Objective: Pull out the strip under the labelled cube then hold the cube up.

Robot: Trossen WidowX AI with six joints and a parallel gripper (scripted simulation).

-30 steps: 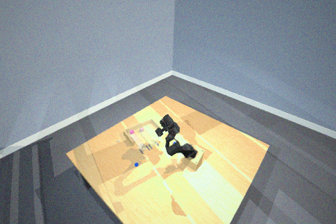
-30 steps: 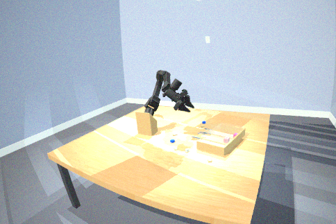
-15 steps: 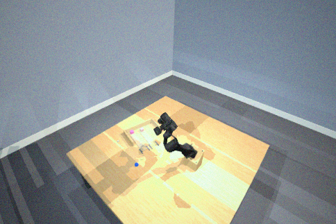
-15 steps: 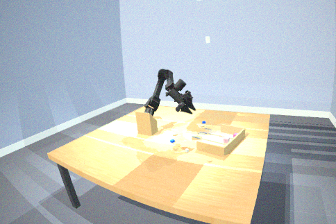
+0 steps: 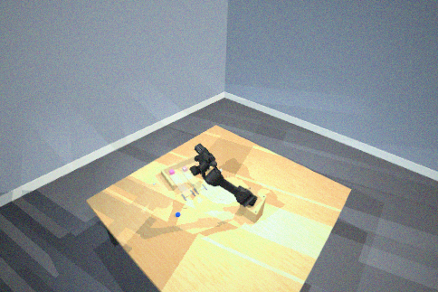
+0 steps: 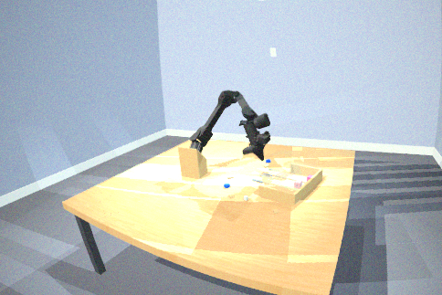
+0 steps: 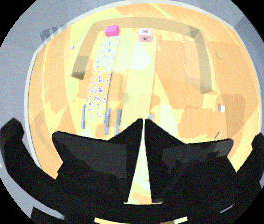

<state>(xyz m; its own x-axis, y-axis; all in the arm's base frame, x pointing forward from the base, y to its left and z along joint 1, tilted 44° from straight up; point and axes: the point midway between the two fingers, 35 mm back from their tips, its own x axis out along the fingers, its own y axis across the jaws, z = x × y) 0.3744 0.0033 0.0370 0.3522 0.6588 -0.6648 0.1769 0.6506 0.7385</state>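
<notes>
Right now the pale green strip is 9 cm ahead of my gripper tip and 11 cm below it. Also, from my gripper tip: pink labelled cube: 20 cm ahead, 3 cm to the right, 10 cm below.
</notes>
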